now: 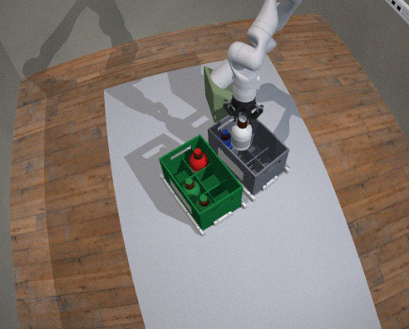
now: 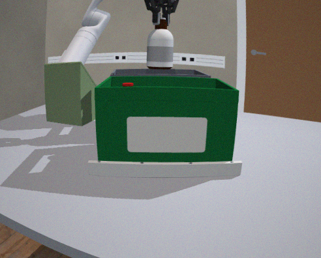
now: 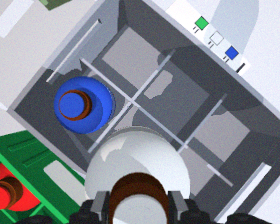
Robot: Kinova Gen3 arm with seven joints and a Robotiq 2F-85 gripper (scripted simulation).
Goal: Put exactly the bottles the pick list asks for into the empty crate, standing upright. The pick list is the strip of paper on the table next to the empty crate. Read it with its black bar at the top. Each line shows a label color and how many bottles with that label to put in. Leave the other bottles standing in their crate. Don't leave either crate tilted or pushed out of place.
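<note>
Now: hand 7 cm above the white-label bottle. From my hand the other things lie so: grey crate (25 cm below, 4 cm to the left, 2 cm behind); blue-label bottle (25 cm below, 8 cm behind, 5 cm to the right); red-label bottle (25 cm below, 16 cm to the right, 1 cm behind).
</note>
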